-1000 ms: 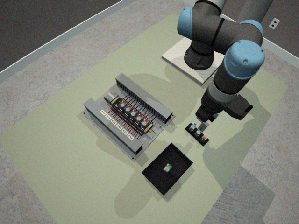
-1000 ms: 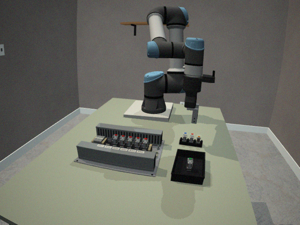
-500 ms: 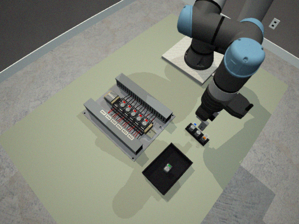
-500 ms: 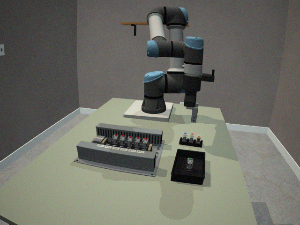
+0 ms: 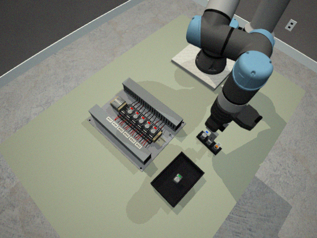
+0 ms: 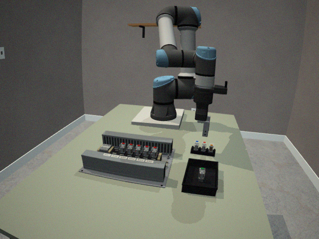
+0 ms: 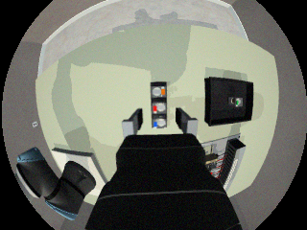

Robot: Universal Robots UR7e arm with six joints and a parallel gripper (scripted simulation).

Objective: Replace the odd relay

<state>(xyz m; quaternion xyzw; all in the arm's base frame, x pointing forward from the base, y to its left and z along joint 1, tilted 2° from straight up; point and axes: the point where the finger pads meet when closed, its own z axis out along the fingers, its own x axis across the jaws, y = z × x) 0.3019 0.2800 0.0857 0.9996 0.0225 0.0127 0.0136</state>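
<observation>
My gripper is now 3 cm to the left of the blue-button relay and 8 cm above it. From my hand the other things lie so: green-button relay (20 cm ahead, 2 cm to the left, 8 cm below); then orange-button relay (3 cm to the left, 8 cm below); then black spare holder (10 cm below).
</observation>
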